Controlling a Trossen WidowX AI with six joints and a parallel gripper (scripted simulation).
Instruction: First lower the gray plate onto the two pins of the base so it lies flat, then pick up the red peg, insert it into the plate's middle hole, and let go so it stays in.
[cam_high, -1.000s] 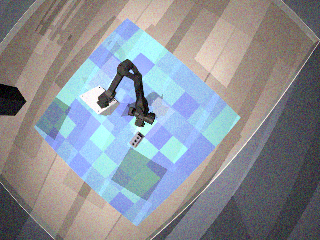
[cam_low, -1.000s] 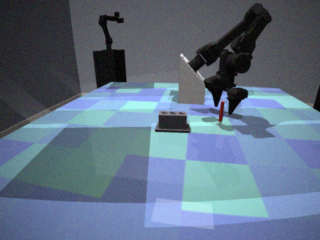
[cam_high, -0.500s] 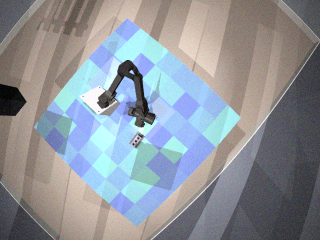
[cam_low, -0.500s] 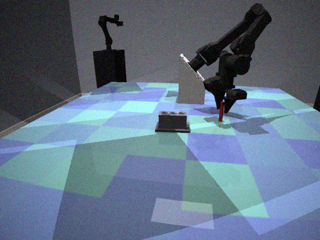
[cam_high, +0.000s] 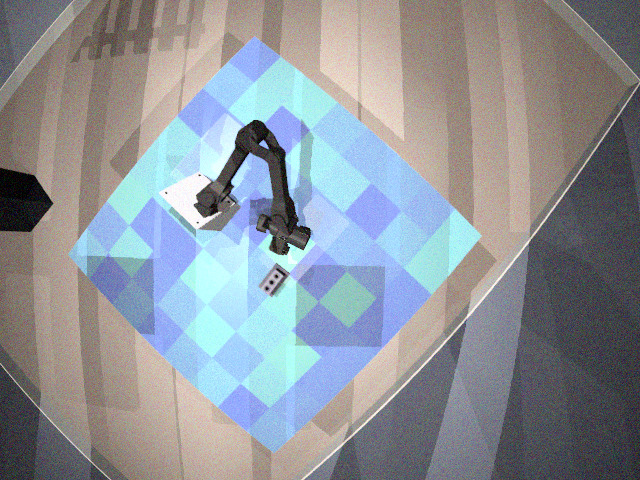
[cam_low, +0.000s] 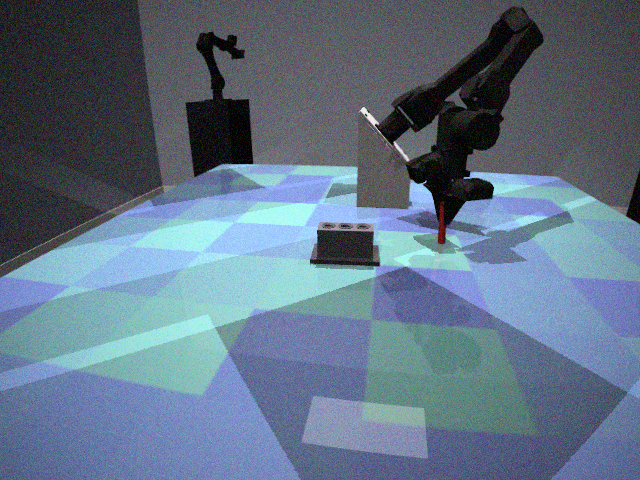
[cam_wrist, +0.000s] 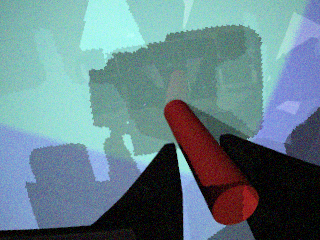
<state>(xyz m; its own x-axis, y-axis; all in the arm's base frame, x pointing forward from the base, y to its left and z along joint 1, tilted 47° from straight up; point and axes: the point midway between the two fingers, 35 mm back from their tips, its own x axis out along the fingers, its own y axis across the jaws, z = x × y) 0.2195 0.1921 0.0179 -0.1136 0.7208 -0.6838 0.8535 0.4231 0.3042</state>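
Now: the plate 110 mm ahead of my gripper tip and 170 mm to the right of it. Round my gripper tip: gray base 110 mm ahead, 170 mm to the right, 30 mm below; red peg right at my gripper tip.
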